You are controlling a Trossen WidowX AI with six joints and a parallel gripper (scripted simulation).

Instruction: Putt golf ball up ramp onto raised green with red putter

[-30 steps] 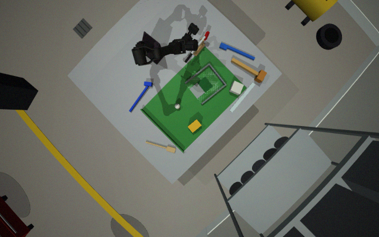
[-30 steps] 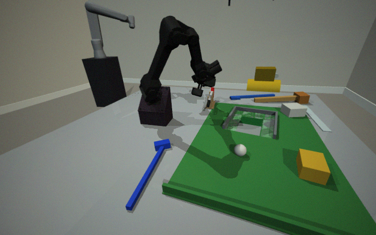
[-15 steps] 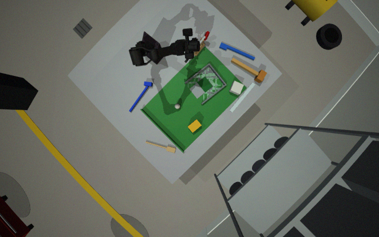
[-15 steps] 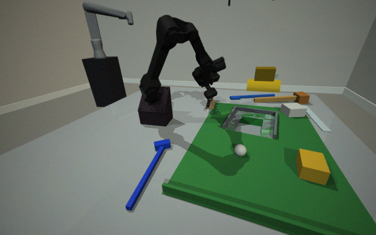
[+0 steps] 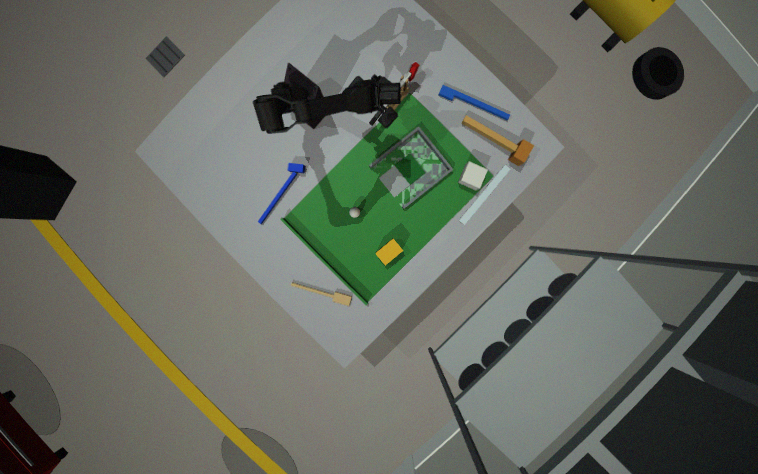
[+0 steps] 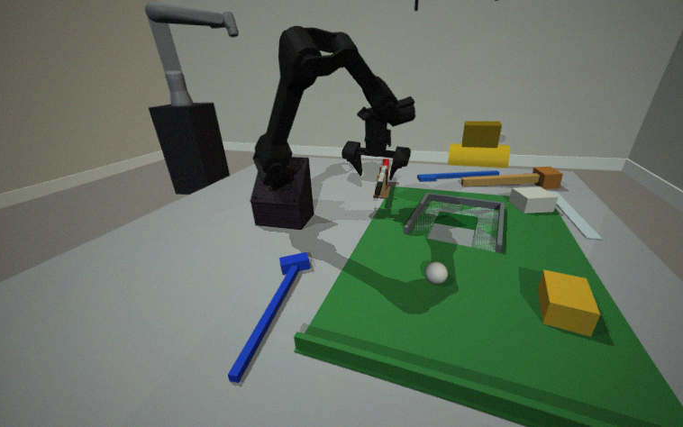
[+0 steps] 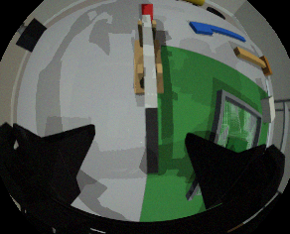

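Right now the red putter is 100 mm to the left of my gripper tip, 30 mm below it and 10 mm ahead of it. From my gripper tip the other things lie so: green mat 240 mm to the right, 220 mm ahead, 90 mm below; white golf ball 360 mm to the right, 150 mm ahead, 70 mm below; white block 450 mm ahead, 70 mm below, 20 mm to the left.
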